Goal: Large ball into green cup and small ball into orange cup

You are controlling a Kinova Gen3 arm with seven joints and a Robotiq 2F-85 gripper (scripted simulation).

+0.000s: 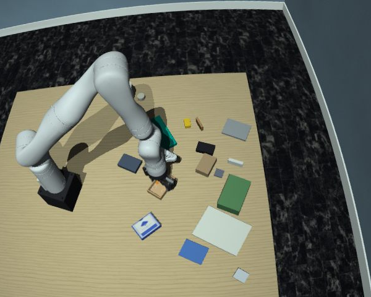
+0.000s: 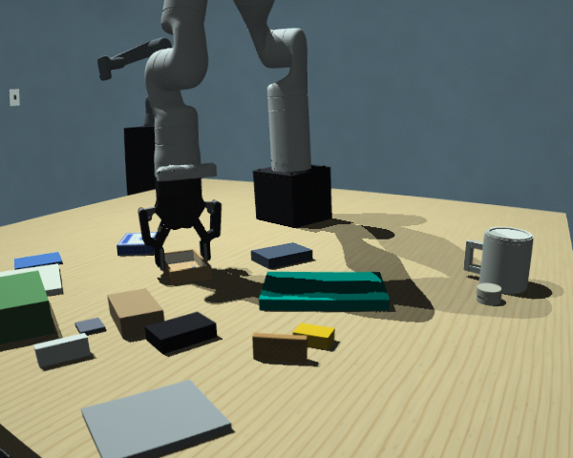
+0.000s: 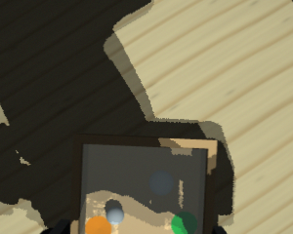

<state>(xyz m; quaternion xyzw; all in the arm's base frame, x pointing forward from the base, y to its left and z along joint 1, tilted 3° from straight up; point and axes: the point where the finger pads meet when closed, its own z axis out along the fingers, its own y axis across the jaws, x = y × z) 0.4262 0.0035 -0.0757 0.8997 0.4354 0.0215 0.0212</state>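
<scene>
My gripper is now 20 mm above the covered wooden puzzle. Also, from my hand: tan block 190 mm ahead, 70 mm to the left, 10 mm below; then teal slab 250 mm to the left, 10 mm below, 10 mm behind; then dark blue block 130 mm behind, 120 mm to the left, 10 mm below.
</scene>
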